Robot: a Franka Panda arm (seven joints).
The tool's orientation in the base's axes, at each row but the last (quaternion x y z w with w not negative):
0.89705, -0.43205, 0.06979, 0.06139
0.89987, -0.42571, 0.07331, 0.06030
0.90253, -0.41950, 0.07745, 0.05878
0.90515, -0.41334, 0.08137, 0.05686
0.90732, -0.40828, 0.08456, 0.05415
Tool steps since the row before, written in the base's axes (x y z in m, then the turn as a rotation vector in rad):
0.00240, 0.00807, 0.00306, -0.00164, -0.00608, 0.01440
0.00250, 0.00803, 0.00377, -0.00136, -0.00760, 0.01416
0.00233, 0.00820, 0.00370, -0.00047, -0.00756, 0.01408
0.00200, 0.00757, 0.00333, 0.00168, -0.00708, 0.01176
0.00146, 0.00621, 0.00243, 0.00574, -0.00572, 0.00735
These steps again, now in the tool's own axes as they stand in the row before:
-0.00416, -0.00672, -0.00421, 0.00622, 0.00577, -0.01323
-0.00382, -0.00682, -0.00487, 0.00750, 0.00650, -0.01272
-0.00395, -0.00689, -0.00482, 0.00802, 0.00579, -0.01256
-0.00366, -0.00633, -0.00435, 0.00860, 0.00376, -0.01015
-0.00311, -0.00513, -0.00326, 0.00938, -0.00031, -0.00562

